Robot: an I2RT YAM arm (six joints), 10 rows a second.
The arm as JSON. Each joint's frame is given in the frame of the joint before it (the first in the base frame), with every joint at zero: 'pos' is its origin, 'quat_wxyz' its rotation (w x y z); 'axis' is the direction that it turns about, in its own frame. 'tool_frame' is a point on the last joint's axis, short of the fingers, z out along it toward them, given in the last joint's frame.
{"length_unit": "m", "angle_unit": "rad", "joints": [
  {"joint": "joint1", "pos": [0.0, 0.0, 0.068], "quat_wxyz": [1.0, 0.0, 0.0, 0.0], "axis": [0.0, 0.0, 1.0]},
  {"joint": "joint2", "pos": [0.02, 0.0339, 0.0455], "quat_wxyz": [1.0, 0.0, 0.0, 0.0], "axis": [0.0, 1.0, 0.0]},
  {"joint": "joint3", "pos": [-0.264, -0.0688, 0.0], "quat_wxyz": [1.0, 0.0, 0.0, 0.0], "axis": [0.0, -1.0, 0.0]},
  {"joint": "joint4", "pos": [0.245, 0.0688, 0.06], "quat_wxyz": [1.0, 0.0, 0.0, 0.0], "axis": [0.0, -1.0, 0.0]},
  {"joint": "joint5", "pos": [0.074, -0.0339, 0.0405], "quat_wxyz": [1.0, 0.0, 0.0, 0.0], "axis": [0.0, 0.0, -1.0]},
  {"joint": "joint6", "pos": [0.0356, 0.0, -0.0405], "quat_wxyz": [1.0, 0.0, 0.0, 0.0], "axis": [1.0, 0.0, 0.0]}
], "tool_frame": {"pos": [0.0, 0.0, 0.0], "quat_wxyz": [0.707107, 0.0, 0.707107, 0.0]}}
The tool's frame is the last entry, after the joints.
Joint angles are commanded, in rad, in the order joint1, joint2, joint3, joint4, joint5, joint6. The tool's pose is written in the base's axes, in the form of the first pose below.
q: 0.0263, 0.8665, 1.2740, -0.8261, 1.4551, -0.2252
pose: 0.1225 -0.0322 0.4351 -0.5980 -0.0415 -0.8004 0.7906 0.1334 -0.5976
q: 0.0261, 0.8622, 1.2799, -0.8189, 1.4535, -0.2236
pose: 0.1206 -0.0322 0.4377 -0.5827 -0.0412 -0.8117 0.8017 0.1351 -0.5823
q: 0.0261, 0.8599, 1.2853, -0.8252, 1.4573, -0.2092
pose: 0.1189 -0.0323 0.4389 -0.5700 -0.0384 -0.8207 0.8113 0.1320 -0.5696
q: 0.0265, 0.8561, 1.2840, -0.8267, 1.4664, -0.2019
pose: 0.1175 -0.0323 0.4390 -0.5635 -0.0358 -0.8254 0.8170 0.1238 -0.5631
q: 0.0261, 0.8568, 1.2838, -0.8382, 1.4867, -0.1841
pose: 0.1167 -0.0324 0.4383 -0.5596 -0.0300 -0.8282 0.8224 0.1041 -0.5594
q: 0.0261, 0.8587, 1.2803, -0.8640, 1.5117, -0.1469
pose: 0.1162 -0.0325 0.4358 -0.5551 -0.0231 -0.8314 0.8280 0.0801 -0.5550
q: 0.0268, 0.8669, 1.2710, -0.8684, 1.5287, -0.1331
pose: 0.1192 -0.0324 0.4324 -0.5620 -0.0207 -0.8269 0.8246 0.0638 -0.5621
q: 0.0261, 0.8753, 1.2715, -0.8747, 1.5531, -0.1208
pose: 0.1208 -0.0325 0.4317 -0.5638 -0.0169 -0.8257 0.8249 0.0391 -0.5640
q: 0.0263, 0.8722, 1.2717, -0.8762, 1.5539, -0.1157
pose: 0.1198 -0.0325 0.4320 -0.5581 -0.0166 -0.8296 0.8287 0.0386 -0.5583
